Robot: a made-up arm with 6 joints. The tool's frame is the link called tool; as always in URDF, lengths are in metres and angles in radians.
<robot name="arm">
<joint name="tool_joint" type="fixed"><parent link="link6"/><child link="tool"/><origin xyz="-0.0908 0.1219 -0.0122" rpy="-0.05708 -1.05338 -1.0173"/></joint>
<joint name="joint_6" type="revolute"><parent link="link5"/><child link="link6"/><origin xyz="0.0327 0.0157 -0.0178" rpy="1.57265 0.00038 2.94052"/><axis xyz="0 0 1"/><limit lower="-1.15" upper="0.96"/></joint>
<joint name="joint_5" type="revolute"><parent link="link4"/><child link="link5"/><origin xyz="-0.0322 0.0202 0.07" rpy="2.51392 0.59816 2.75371"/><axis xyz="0 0 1"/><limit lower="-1.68" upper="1.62"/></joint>
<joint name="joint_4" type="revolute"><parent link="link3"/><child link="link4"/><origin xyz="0.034 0.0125 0" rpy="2.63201 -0.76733 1.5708"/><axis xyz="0 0 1"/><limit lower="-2.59" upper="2.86"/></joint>
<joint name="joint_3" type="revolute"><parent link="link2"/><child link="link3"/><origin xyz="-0.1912 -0.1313 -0.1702" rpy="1.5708 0 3.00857"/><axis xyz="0 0 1"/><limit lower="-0.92" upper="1.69"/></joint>
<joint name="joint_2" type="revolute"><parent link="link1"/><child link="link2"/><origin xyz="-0.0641 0.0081 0.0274" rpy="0 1.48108 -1.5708"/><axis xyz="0 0 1"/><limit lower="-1.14" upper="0.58"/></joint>
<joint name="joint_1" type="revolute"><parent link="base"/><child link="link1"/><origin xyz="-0.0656 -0.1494 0.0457" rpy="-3.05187 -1.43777 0"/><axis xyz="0 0 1"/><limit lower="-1.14" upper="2.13"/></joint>
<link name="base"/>
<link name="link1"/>
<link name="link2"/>
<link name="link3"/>
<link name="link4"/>
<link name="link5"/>
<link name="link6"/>
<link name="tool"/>
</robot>
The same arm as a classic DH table. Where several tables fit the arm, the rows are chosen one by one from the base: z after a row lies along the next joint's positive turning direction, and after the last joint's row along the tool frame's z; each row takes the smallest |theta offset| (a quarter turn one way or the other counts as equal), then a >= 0, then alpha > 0; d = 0 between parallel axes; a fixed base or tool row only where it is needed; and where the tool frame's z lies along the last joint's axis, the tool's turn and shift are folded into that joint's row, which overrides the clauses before.
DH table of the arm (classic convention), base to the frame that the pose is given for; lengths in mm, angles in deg. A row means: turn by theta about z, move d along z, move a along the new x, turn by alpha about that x. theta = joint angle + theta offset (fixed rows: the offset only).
base (fixed): d 35.2  theta_offset -84.81  a 142.9  alpha -97.59
joint_1: d -51.4  theta_offset -89.31  a -64.1  alpha 84.86
joint_2: d -178.3  theta_offset 82.38  a 172.1  alpha 90.00
joint_3: d -130.4  theta_offset -38.83  a 18.6  alpha -128.93
joint_4: d 93.9  theta_offset 3.13  a 33.6  alpha 131.98
joint_5: d -41.7  theta_offset -60.77  a 28.9  alpha -90.11
joint_6: d -75.6  theta_offset 27.93  a 23.1  alpha 60.41
tool (fixed): d 172.8  theta_offset 91.86  a 0.0  alpha 0.00
Joint limits (deg, base to tool): -65.32..122.04 -65.32..33.23 -52.71..96.83 -148.40..163.87 -96.26..92.82 -65.89..55.00

